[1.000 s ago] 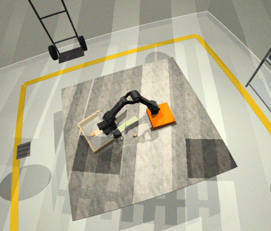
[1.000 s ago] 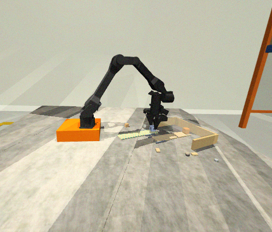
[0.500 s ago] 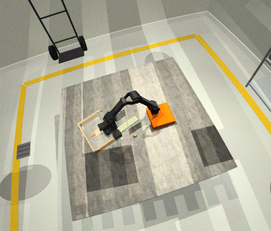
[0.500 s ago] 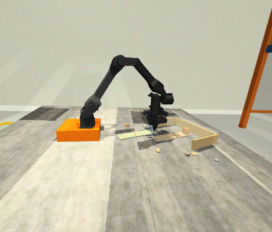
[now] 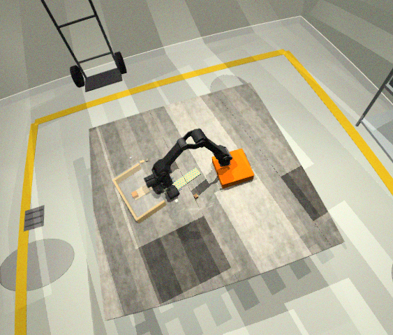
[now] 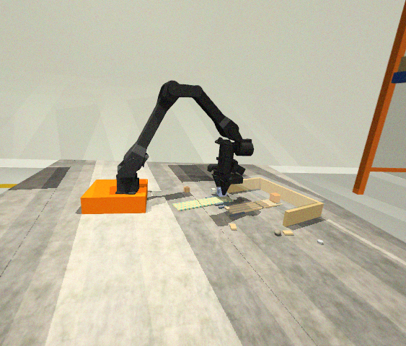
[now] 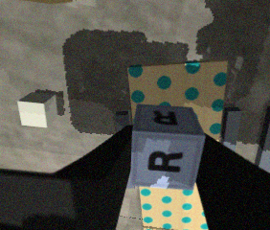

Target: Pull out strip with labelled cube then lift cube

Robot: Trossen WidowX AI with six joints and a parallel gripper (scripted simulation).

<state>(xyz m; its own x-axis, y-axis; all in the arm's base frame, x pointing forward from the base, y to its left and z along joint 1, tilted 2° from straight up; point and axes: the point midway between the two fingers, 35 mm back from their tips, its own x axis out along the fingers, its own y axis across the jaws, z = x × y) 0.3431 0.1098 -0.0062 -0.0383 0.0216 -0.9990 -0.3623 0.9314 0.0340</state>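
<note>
The white block lies 70 mm to the left of my gripper tip, 30 mm behind it and 20 mm below it. From my gripper tip the other things lie so: brown cube: 140 mm behind, 60 mm to the left, 10 mm below.
</note>
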